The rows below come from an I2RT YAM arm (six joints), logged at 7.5 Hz.
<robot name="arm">
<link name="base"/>
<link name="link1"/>
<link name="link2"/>
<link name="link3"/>
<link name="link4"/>
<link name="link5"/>
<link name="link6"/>
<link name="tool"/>
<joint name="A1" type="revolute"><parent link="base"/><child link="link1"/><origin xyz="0.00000 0.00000 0.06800" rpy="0.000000 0.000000 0.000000"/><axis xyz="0 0 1"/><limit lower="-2.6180" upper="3.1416"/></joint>
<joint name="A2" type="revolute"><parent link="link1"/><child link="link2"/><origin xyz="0.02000 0.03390 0.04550" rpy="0.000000 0.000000 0.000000"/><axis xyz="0 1 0"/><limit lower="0.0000" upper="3.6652"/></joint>
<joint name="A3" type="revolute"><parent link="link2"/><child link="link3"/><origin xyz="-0.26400 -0.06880 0.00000" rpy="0.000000 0.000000 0.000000"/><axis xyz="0 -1 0"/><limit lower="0.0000" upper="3.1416"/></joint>
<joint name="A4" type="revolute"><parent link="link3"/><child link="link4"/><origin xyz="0.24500 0.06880 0.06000" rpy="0.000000 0.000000 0.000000"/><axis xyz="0 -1 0"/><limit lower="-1.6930" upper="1.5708"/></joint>
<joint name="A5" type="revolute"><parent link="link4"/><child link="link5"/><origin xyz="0.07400 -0.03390 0.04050" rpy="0.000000 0.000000 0.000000"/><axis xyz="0 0 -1"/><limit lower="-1.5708" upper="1.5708"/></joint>
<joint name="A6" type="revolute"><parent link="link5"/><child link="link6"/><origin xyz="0.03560 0.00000 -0.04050" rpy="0.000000 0.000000 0.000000"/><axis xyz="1 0 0"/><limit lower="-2.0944" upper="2.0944"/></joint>
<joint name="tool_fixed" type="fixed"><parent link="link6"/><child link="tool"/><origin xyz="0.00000 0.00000 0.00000" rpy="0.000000 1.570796 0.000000"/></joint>
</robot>
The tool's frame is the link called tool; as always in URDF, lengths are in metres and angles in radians.
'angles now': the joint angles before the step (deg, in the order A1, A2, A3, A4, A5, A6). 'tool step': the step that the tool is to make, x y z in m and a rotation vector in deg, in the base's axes. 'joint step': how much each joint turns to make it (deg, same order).
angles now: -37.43, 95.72, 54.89, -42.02, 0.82, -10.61
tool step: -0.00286, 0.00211, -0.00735, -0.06, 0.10, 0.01
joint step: 0.00, 0.09, -1.79, 1.84, 0.11, -0.02
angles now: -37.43, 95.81, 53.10, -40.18, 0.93, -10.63
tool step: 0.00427, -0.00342, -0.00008, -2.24, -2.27, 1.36
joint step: 0.00, 0.00, -0.26, 3.45, 0.19, -1.41
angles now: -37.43, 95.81, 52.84, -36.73, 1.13, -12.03
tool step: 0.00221, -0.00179, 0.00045, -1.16, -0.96, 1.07
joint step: 0.00, 0.02, 0.00, 1.51, 0.13, -1.12
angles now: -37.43, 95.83, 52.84, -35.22, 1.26, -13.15
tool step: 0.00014, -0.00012, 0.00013, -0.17, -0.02, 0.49
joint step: 0.00, -0.02, 0.00, 0.11, 0.02, -0.50
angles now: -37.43, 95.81, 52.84, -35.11, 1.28, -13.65
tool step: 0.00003, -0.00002, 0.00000, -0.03, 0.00, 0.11
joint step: 0.00, 0.00, 0.00, 0.02, 0.00, -0.11
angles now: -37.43, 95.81, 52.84, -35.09, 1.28, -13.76
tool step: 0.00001, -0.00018, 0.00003, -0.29, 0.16, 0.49
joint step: 0.00, 0.00, 0.00, 0.06, 0.22, -0.55
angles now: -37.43, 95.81, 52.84, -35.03, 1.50, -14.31
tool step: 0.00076, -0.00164, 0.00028, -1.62, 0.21, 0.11
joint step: 0.00, 0.02, 0.00, 0.86, 1.36, -0.41
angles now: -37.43, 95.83, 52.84, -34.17, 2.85, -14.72
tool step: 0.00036, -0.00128, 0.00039, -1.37, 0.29, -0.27
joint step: 0.00, -0.02, 0.00, 0.59, 1.29, -0.02
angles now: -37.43, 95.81, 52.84, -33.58, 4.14, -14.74
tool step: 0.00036, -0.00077, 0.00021, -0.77, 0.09, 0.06
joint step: 0.00, 0.00, 0.00, 0.42, 0.63, -0.22
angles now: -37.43, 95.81, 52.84, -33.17, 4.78, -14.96
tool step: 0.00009, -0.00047, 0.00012, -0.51, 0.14, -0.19
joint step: 0.00, 0.00, 0.00, 0.19, 0.52, 0.07
